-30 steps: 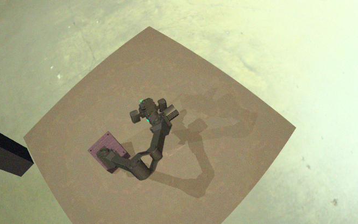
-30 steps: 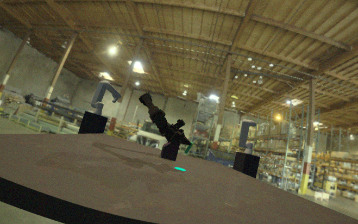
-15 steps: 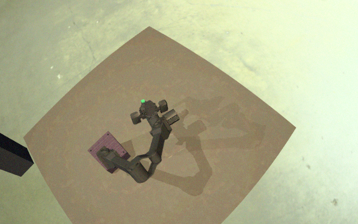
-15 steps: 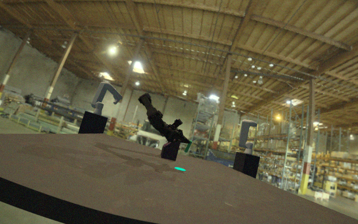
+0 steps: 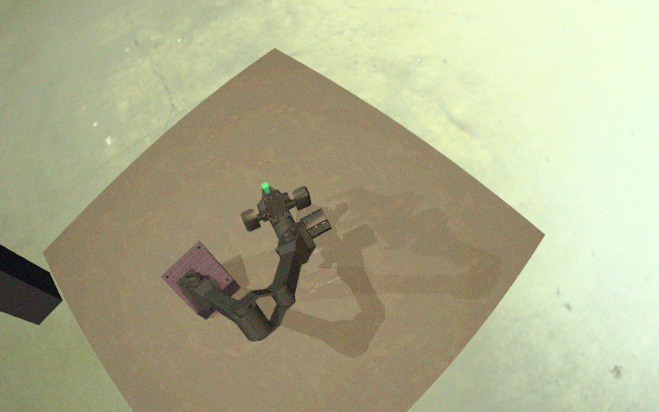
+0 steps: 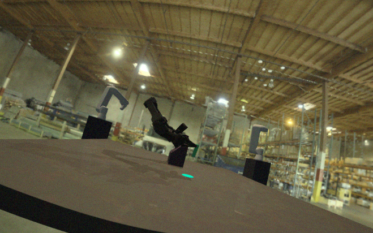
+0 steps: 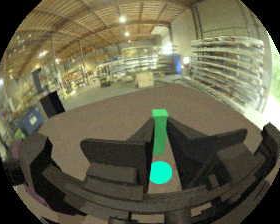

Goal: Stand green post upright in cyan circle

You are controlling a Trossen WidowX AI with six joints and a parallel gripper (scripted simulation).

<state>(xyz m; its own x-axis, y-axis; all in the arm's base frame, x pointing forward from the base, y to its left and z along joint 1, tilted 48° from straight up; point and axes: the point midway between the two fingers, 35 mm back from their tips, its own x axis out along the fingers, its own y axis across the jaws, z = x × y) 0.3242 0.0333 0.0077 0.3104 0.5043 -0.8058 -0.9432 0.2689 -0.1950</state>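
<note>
My gripper tip is now 160 mm above the cyan circle and 10 mm to the left of it. From my gripper tip the other things lie so: green post 20 mm below.
</note>
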